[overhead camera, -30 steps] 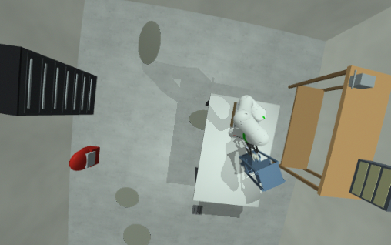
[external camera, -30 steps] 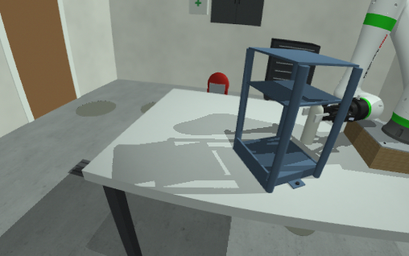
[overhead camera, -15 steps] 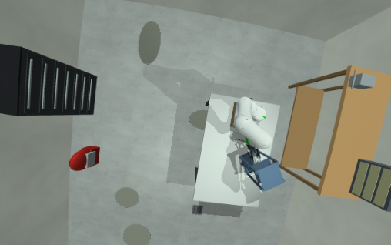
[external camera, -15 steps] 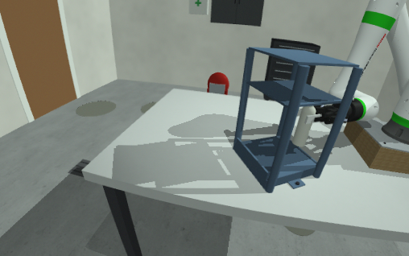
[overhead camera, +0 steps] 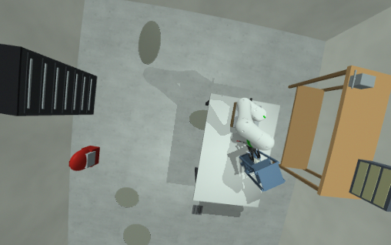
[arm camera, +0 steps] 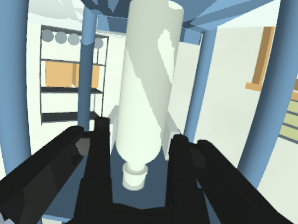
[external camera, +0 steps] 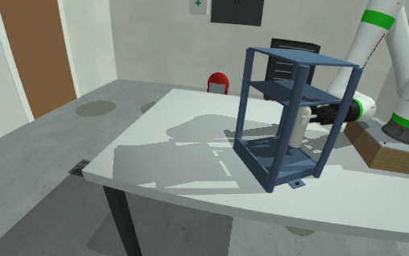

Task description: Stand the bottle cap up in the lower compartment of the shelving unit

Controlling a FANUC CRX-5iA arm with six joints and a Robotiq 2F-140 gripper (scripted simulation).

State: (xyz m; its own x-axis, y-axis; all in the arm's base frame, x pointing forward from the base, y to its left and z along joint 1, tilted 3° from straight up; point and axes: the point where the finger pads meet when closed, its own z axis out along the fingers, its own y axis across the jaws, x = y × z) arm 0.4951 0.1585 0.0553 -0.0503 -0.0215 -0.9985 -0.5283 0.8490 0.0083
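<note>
Now: hand right at the white bottle. From my hand the other things lie so: blue shelving unit: 6 cm ahead, 4 cm to the left, 1 cm above.
</note>
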